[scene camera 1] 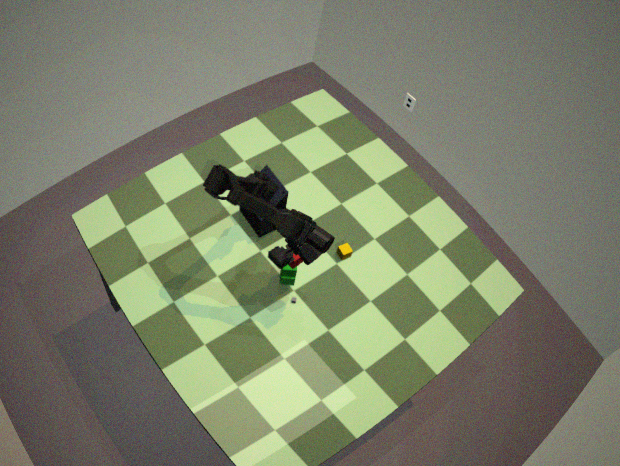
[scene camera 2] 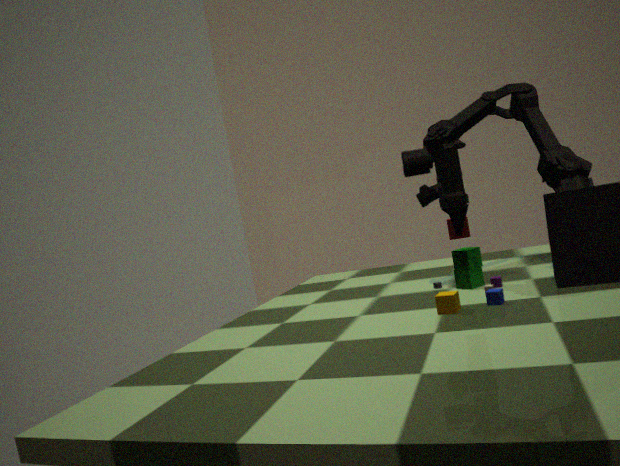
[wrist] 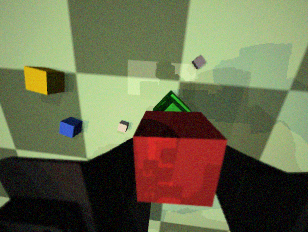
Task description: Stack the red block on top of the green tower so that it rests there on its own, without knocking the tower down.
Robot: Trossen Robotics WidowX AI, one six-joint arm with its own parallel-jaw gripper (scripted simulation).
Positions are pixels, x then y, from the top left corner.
Labels:
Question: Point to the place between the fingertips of my gripper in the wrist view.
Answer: At 172,138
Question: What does my gripper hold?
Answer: A red block.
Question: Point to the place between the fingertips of my gripper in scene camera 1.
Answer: At 293,259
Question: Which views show my gripper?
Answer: Scene camera 1, scene camera 2 and the wrist view: all of them.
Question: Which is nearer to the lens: the red block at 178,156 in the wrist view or the yellow cube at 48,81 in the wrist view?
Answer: The red block.

